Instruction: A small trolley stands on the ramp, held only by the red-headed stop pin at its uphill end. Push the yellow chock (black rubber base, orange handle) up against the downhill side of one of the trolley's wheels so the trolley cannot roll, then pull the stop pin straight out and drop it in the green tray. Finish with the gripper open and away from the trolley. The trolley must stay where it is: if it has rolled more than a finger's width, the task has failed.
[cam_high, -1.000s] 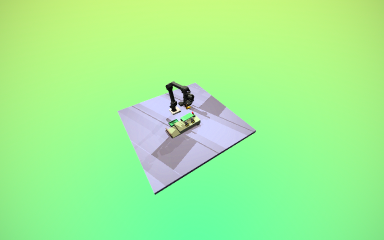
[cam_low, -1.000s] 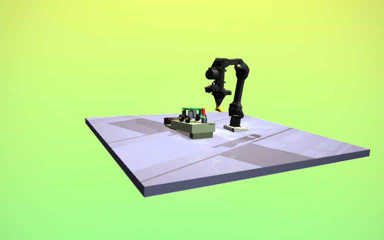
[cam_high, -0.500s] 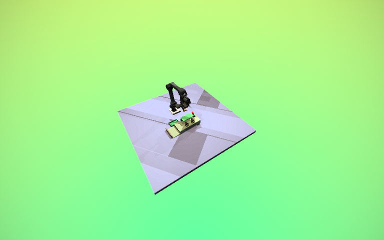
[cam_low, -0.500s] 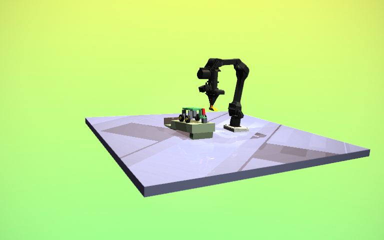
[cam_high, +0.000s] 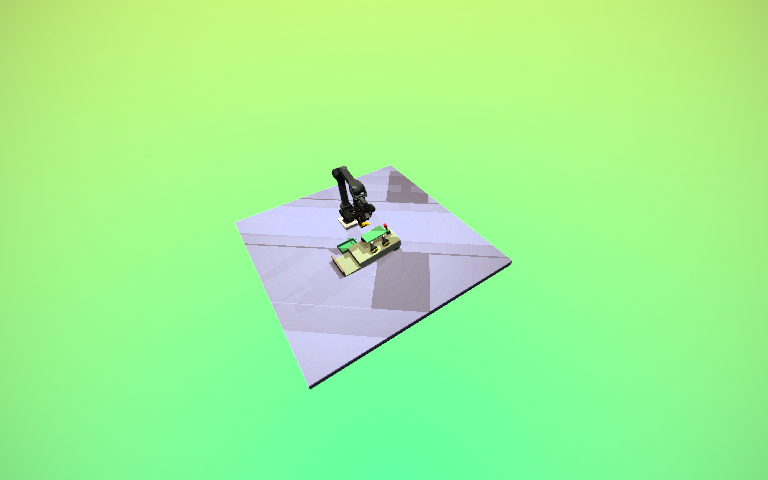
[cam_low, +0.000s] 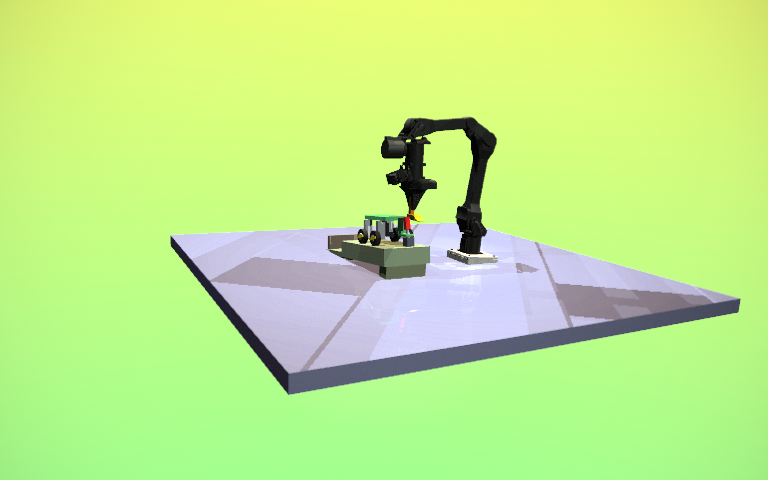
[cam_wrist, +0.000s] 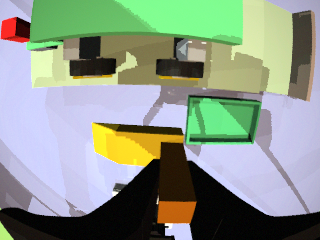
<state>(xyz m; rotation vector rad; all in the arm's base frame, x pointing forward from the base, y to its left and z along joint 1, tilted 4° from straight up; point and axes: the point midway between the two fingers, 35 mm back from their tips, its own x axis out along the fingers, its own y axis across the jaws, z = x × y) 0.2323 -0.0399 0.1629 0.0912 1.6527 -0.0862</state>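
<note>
My gripper tip is now 100 mm short of the red-headed stop pin, 120 mm to the right of it and 40 mm above it. The rest, counted from my gripper tip: trolley: 110 mm ahead, 20 mm to the left, 60 mm below; then olive ramp: 110 mm ahead, 20 mm to the left, 120 mm below; then yellow chock: 20 mm to the left, 10 mm below.
</note>
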